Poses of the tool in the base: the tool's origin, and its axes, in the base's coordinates. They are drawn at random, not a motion.
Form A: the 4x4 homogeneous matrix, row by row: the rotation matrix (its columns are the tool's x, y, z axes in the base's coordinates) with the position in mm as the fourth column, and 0 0 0 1 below. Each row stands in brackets.
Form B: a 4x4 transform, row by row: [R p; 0 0 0 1], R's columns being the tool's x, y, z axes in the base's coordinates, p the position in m. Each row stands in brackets. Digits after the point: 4 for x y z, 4 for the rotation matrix.
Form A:
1: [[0.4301 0.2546 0.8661 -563.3], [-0.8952 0.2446 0.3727 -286.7], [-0.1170 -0.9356 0.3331 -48.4], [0 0 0 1]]
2: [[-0.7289 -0.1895 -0.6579 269.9], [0.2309 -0.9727 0.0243 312.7], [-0.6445 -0.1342 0.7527 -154.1], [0 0 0 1]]
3: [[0.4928 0.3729 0.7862 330.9], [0.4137 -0.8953 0.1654 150.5], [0.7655 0.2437 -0.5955 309.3], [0 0 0 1]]
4: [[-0.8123 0.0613 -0.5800 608.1], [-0.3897 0.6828 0.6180 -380.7], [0.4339 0.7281 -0.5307 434.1], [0 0 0 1]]
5: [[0.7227 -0.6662 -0.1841 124.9], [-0.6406 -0.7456 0.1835 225.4], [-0.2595 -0.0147 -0.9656 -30.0], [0 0 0 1]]
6: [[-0.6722 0.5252 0.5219 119.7], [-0.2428 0.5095 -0.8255 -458.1], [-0.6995 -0.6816 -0.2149 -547.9], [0 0 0 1]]
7: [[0.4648 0.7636 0.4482 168.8], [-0.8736 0.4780 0.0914 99.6], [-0.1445 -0.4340 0.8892 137.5], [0 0 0 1]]
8: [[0.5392 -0.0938 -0.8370 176.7], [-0.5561 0.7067 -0.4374 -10.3], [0.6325 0.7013 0.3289 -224.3], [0 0 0 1]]
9: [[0.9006 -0.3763 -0.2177 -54.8], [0.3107 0.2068 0.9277 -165.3], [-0.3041 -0.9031 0.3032 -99.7], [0 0 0 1]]
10: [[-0.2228 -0.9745 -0.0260 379.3], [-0.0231 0.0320 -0.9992 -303.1], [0.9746 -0.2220 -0.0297 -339.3], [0 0 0 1]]
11: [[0.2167 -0.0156 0.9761 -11.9], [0.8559 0.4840 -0.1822 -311.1], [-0.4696 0.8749 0.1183 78.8], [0 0 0 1]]
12: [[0.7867 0.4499 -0.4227 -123.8], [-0.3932 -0.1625 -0.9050 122.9], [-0.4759 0.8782 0.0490 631.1], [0 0 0 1]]
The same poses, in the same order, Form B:
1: [[0.4301 0.2546 0.8661 -0.5633], [-0.8952 0.2446 0.3727 -0.2867], [-0.1170 -0.9356 0.3331 -0.0484], [0 0 0 1]]
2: [[-0.7289 -0.1895 -0.6579 0.2699], [0.2309 -0.9727 0.0243 0.3127], [-0.6445 -0.1342 0.7527 -0.1541], [0 0 0 1]]
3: [[0.4928 0.3729 0.7862 0.3309], [0.4137 -0.8953 0.1654 0.1505], [0.7655 0.2437 -0.5955 0.3093], [0 0 0 1]]
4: [[-0.8123 0.0613 -0.5800 0.6081], [-0.3897 0.6828 0.6180 -0.3807], [0.4339 0.7281 -0.5307 0.4341], [0 0 0 1]]
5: [[0.7227 -0.6662 -0.1841 0.1249], [-0.6406 -0.7456 0.1835 0.2254], [-0.2595 -0.0147 -0.9656 -0.0300], [0 0 0 1]]
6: [[-0.6722 0.5252 0.5219 0.1197], [-0.2428 0.5095 -0.8255 -0.4581], [-0.6995 -0.6816 -0.2149 -0.5479], [0 0 0 1]]
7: [[0.4648 0.7636 0.4482 0.1688], [-0.8736 0.4780 0.0914 0.0996], [-0.1445 -0.4340 0.8892 0.1375], [0 0 0 1]]
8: [[0.5392 -0.0938 -0.8370 0.1767], [-0.5561 0.7067 -0.4374 -0.0103], [0.6325 0.7013 0.3289 -0.2243], [0 0 0 1]]
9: [[0.9006 -0.3763 -0.2177 -0.0548], [0.3107 0.2068 0.9277 -0.1653], [-0.3041 -0.9031 0.3032 -0.0997], [0 0 0 1]]
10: [[-0.2228 -0.9745 -0.0260 0.3793], [-0.0231 0.0320 -0.9992 -0.3031], [0.9746 -0.2220 -0.0297 -0.3393], [0 0 0 1]]
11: [[0.2167 -0.0156 0.9761 -0.0119], [0.8559 0.4840 -0.1822 -0.3111], [-0.4696 0.8749 0.1183 0.0788], [0 0 0 1]]
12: [[0.7867 0.4499 -0.4227 -0.1238], [-0.3932 -0.1625 -0.9050 0.1229], [-0.4759 0.8782 0.0490 0.6311], [0 0 0 1]]
